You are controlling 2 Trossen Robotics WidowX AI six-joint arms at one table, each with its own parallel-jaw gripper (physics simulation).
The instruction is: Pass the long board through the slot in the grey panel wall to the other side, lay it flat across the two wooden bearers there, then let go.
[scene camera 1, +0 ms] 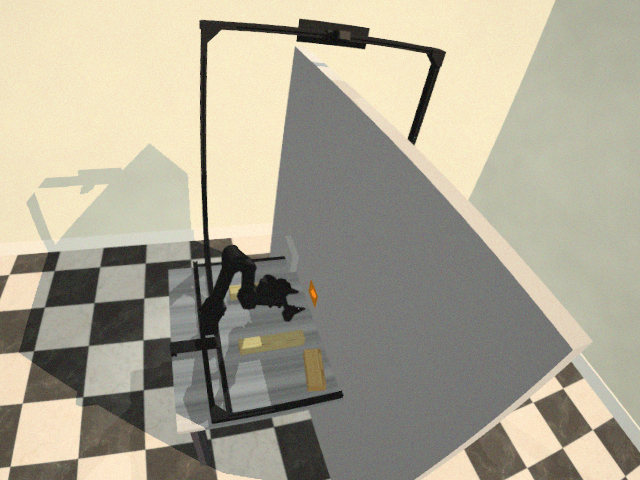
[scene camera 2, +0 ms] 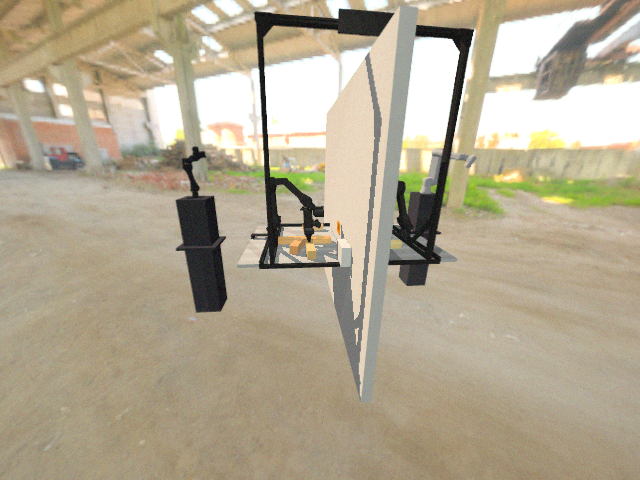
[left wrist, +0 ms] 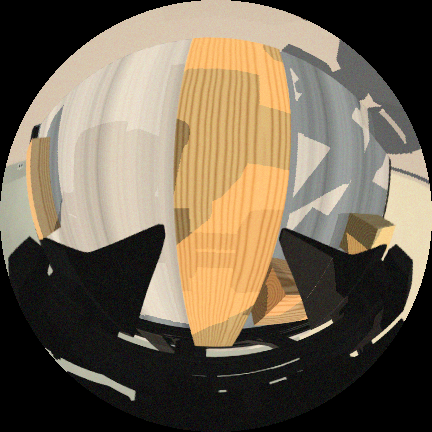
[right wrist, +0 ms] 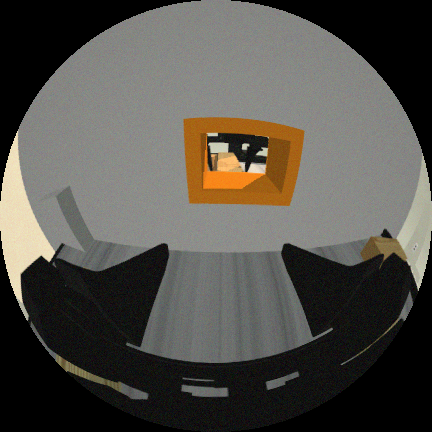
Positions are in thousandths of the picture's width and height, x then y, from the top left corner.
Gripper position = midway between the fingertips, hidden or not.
My left gripper (left wrist: 520, 538) is open, holding nothing. My right gripper (right wrist: 527, 580) is open, holding nothing. I also see a grey panel wall (scene camera 1: 680, 686).
My left gripper shows as well in the right wrist view (right wrist: 529, 397). The grey panel wall is seen too in scene camera 2 (scene camera 2: 571, 261), in the left wrist view (left wrist: 524, 61) and in the right wrist view (right wrist: 247, 374).
